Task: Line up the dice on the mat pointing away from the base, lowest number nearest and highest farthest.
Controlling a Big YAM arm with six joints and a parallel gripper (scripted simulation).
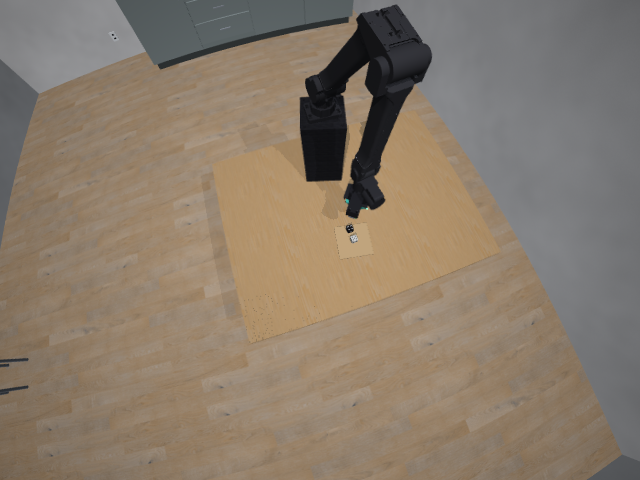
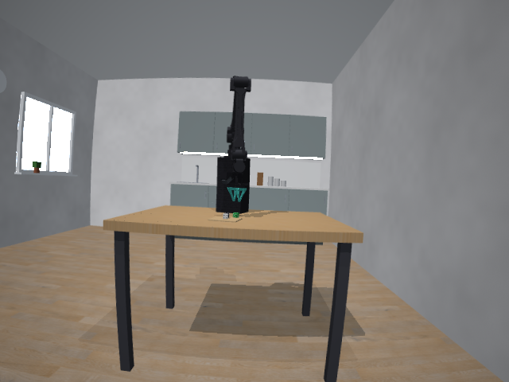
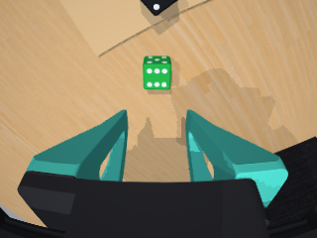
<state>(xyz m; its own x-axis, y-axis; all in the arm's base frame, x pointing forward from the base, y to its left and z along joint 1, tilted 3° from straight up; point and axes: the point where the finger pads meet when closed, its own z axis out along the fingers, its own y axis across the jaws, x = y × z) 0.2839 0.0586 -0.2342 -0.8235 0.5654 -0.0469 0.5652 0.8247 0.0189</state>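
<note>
The green die lies 8 cm below my hand. Round my hand: mat: 11 cm ahead, 9 cm below, 4 cm to the right; white die: 11 cm ahead, 8 cm below, 4 cm to the right; black die: 8 cm below, 6 cm ahead, 4 cm to the right.
</note>
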